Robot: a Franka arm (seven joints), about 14 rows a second.
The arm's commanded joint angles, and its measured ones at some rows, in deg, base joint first. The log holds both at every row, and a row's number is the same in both.
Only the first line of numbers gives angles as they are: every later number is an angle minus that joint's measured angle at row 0.
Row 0, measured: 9.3 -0.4 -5.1 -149.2 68.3 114.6 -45.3
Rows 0 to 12, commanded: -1.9 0.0 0.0 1.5 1.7 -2.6 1.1; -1.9 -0.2 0.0 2.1 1.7 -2.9 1.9; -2.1 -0.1 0.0 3.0 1.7 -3.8 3.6; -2.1 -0.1 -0.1 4.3 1.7 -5.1 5.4; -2.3 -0.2 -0.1 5.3 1.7 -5.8 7.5; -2.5 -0.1 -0.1 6.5 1.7 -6.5 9.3; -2.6 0.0 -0.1 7.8 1.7 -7.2 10.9; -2.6 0.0 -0.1 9.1 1.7 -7.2 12.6; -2.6 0.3 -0.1 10.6 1.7 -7.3 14.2; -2.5 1.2 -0.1 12.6 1.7 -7.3 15.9; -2.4 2.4 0.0 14.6 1.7 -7.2 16.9; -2.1 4.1 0.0 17.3 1.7 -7.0 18.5; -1.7 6.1 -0.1 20.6 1.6 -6.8 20.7
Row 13, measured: -1.5 1.5 -0.3 14.2 0.1 -5.4 17.6
